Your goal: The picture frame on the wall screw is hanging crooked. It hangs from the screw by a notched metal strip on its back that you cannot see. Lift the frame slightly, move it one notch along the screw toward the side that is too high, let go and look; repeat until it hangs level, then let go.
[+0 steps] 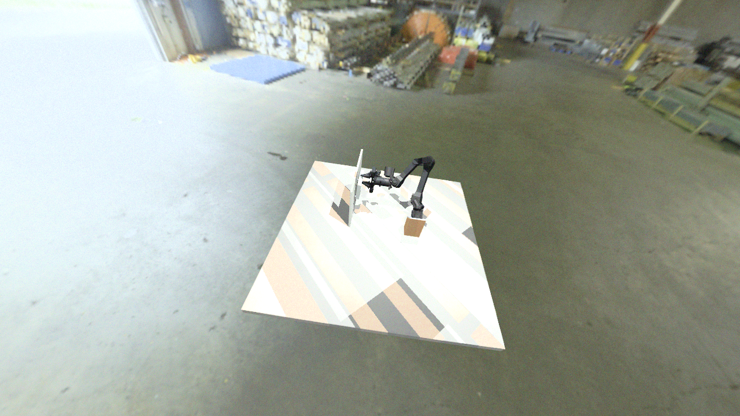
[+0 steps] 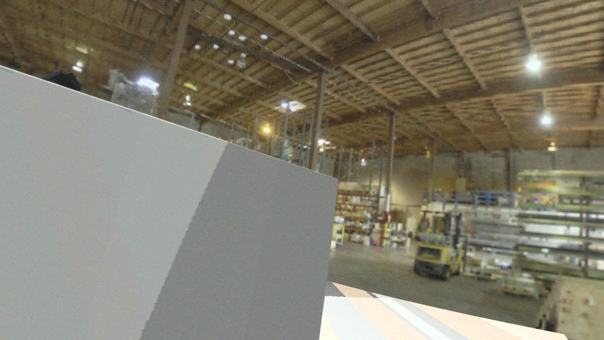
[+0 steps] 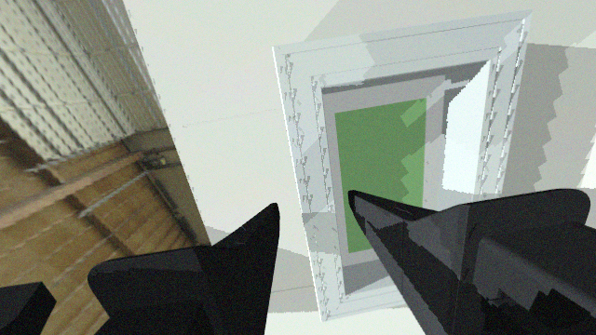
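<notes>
Now: gripper tip 5 cm above the picture frame and 1 cm short of it. Round my gripper tip: wall panel (7 cm below, 2 cm ahead, 1 cm to the left).
</notes>
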